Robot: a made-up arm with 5 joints.
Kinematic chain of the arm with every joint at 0, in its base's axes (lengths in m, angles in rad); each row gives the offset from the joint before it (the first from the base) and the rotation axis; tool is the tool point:
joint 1: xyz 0 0 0.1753 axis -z
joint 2: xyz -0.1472 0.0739 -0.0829 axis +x
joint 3: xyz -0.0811 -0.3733 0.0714 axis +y
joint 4: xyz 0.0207 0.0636 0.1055 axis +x
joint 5: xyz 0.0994 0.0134 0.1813 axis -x
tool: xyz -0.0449 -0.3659 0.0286
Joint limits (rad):
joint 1: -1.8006..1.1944
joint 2: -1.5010..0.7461
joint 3: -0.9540..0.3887
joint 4: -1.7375..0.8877
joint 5: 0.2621..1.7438
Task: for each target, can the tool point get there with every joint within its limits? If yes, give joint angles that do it. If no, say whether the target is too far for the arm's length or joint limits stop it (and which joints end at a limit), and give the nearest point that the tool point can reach.
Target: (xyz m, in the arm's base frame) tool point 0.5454 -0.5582 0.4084
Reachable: yes | joints -1.3296 0.0872 -0.7494 0.2723 0.3761
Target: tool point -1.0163 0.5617 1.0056
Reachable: no: too far | nearest point -0.7042 0.3892 0.7408 | short by 0.444 m
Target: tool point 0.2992 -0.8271 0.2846
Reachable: yes | joints -0.8632 0.3118 -0.6879 0.6439 1.0082
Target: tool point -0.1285 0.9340 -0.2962
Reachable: no: joint limits stop it (at a limit: joint 2, joint 3) | nearest point -0.0969 0.7045 -0.0114 | short by 0.367 m
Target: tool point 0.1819 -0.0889 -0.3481
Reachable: no: joint limits stop it (at a limit: joint 1, joint 2, joint 3, joint 4, joint 5) | nearest point -0.0058 -0.1981 -0.1120 | short by 0.321 m
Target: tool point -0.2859 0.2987 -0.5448
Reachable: no: joint limits stop it (at a limit: joint 2, joint 3) | nearest point -0.2729 0.2851 -0.1325 | short by 0.413 m
